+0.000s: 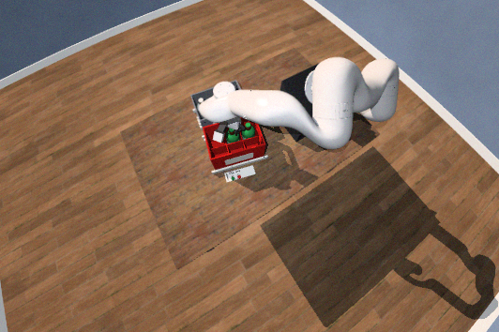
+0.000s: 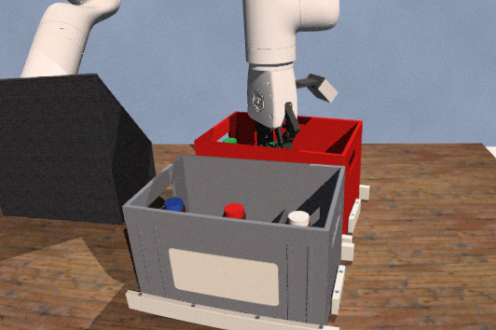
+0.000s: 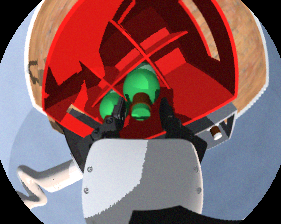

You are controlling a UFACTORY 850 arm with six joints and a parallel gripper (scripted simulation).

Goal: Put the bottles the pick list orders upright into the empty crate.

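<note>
Right now my hand is 60 mm past the red-capped bottle, 220 mm to the left of it and 70 mm above it. Also, from my hand: grey crate: 60 mm behind, 180 mm to the right, 70 mm below; then red crate: 20 mm ahead, 40 mm to the left, 70 mm below; then green-capped bottle: 70 mm below.
</note>
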